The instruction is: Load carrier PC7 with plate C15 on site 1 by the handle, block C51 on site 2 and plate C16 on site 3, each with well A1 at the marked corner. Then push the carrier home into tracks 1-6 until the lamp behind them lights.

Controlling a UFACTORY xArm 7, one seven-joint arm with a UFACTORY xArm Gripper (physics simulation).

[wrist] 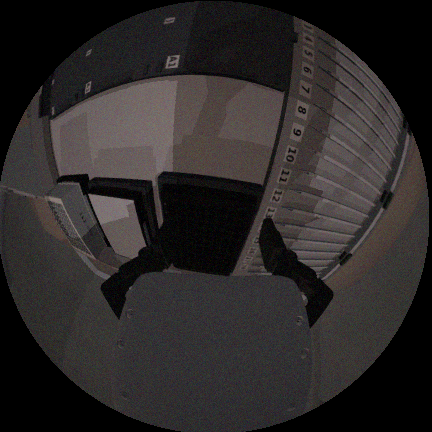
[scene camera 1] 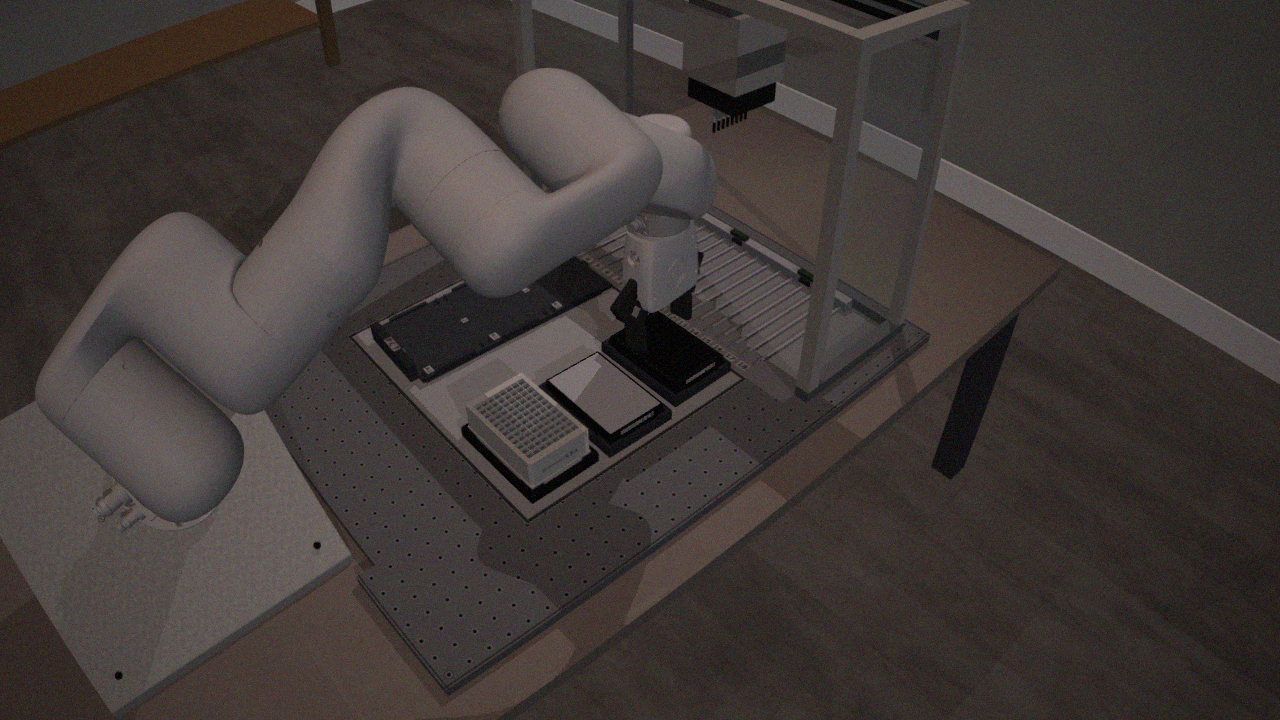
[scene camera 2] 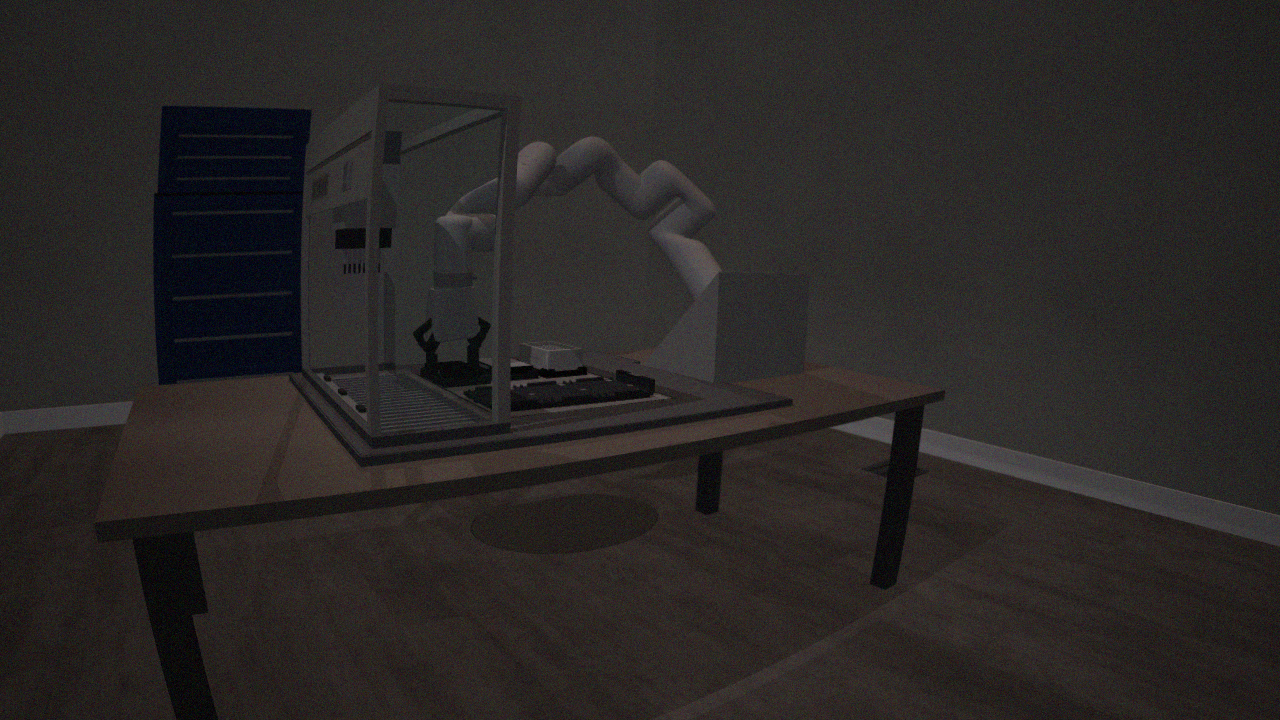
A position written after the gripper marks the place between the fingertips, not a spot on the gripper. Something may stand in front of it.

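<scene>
Scene camera 1: the gripper [scene camera 1: 658,331], a long dark carrier [scene camera 1: 428,340], a dark head unit [scene camera 1: 733,64]. Wrist view: the long dark carrier [wrist: 234,47]. Scene camera 2: the long dark carrier [scene camera 2: 537,395].
</scene>
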